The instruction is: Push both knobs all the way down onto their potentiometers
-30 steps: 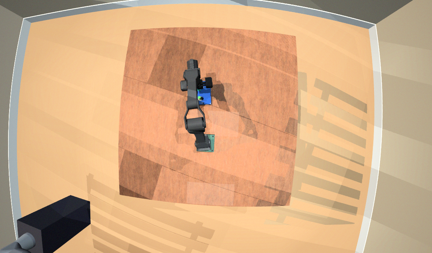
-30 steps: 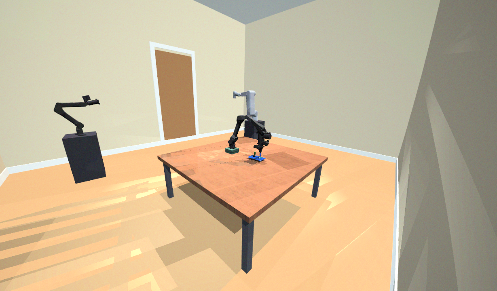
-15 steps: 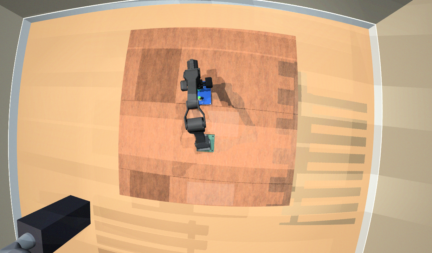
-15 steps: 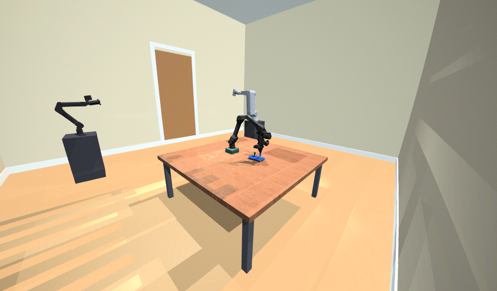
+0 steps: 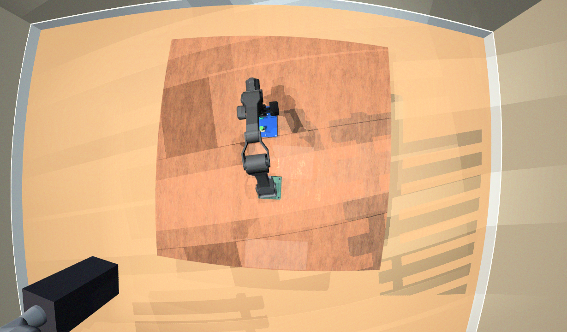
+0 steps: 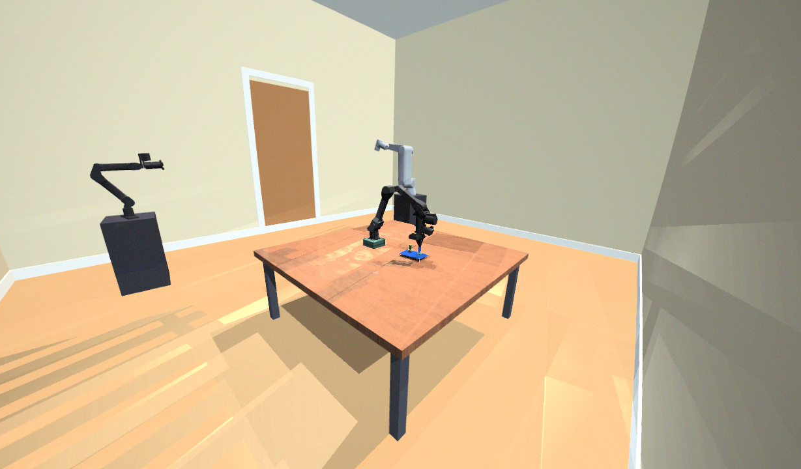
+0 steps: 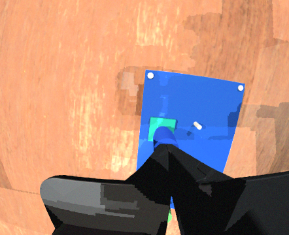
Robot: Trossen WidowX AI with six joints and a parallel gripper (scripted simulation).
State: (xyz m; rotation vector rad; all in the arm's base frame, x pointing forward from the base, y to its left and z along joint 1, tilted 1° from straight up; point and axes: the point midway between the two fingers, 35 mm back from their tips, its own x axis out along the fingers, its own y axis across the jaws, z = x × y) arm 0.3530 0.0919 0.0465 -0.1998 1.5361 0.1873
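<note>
My gripper tip is now 2 cm above the blue knob. Round my gripper tip: green knob (6 cm behind, 2 cm to the right, 2 cm below).
</note>
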